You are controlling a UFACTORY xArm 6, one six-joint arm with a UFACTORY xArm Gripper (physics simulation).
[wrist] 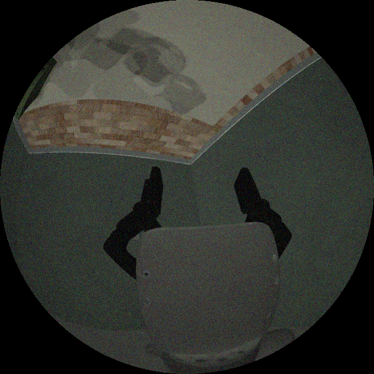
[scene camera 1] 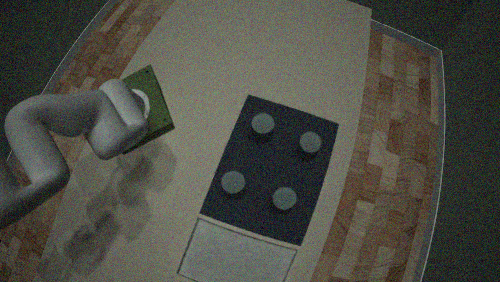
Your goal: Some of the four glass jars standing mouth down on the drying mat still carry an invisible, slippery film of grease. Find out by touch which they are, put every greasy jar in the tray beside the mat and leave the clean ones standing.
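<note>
Four grey-green glass jars stand mouth down on the dark drying mat [scene camera 1: 265, 165] in scene camera 1: a back left jar [scene camera 1: 263, 123], a back right jar [scene camera 1: 310, 142], a front left jar [scene camera 1: 233, 182] and a front right jar [scene camera 1: 284, 198]. The pale tray [scene camera 1: 235, 252] lies beside the mat's lower edge, partly cut off by the frame. My gripper [wrist: 200, 175] is open in the wrist view, with nothing between its fingers, off past the table's edge. It does not show in scene camera 1. No jar shows in the wrist view.
My arm [scene camera 1: 37, 145] rises at the left from a green base plate [scene camera 1: 159, 107]. A beige runner [scene camera 1: 210, 60] crosses the wooden table [scene camera 1: 400, 150] [wrist: 100, 122]. Soft arm shadows fall on the runner left of the mat. The table's edge crosses the wrist view above the fingers.
</note>
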